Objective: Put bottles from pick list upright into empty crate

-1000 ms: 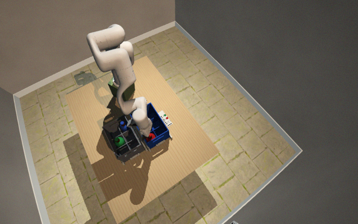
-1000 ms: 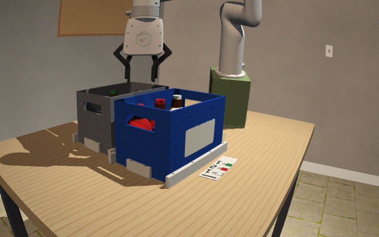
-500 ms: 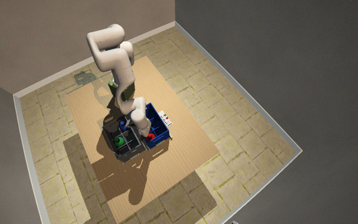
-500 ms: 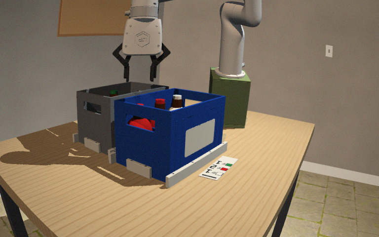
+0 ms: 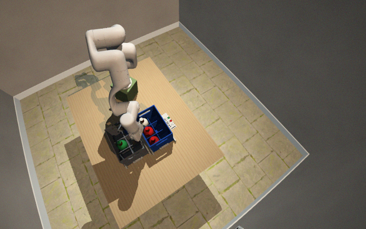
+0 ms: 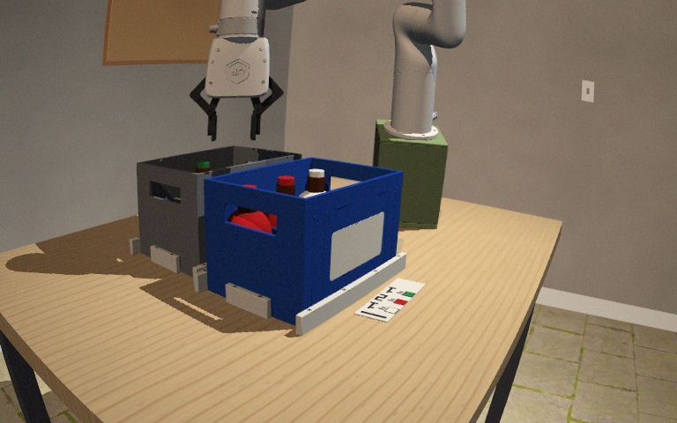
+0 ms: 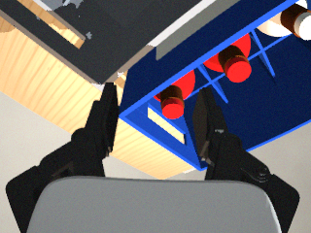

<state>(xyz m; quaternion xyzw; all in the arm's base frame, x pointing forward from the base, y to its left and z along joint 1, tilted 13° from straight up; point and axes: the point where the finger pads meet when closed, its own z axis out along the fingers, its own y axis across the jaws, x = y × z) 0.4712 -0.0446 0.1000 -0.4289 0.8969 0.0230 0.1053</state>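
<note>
Right now my hand is 160 mm to the left of the green-label bottle, 150 mm above it and 50 mm past it. Also, from my hand: red bottle: 150 mm below, 60 mm to the left, 60 mm behind; then grey crate: 160 mm below, 120 mm to the right, 60 mm behind; then blue crate: 160 mm below, 100 mm to the left, 70 mm behind.
</note>
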